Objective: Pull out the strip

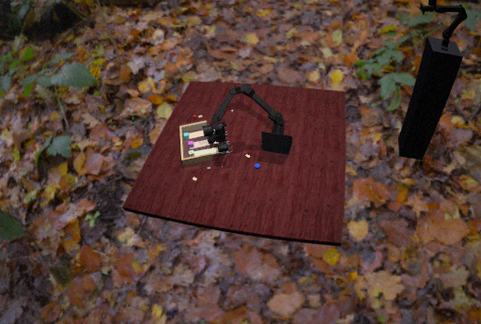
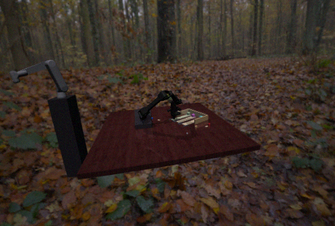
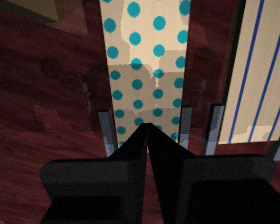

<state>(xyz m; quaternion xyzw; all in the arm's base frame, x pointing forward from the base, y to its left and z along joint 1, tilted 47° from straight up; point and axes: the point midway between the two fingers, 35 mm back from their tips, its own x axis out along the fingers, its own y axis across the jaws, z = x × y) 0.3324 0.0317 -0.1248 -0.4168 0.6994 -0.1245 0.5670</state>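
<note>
Now: the strip 13 cm ahead of my gripper tip and 3 cm to the right of it.
</note>
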